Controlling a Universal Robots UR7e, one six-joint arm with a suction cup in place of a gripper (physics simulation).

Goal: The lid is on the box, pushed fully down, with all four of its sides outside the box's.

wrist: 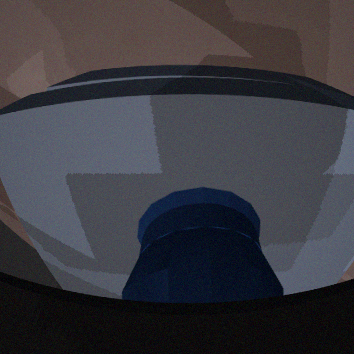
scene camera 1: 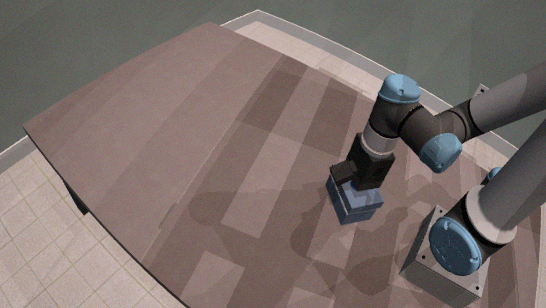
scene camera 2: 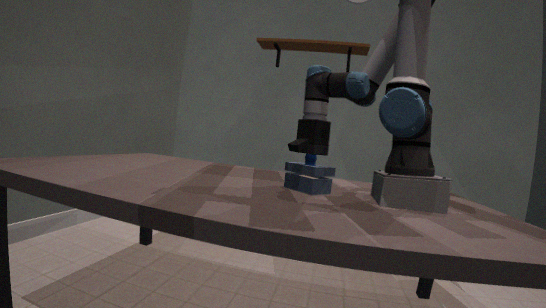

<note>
I see my suction cup, a blue-grey lid and a blue-grey box.
</note>
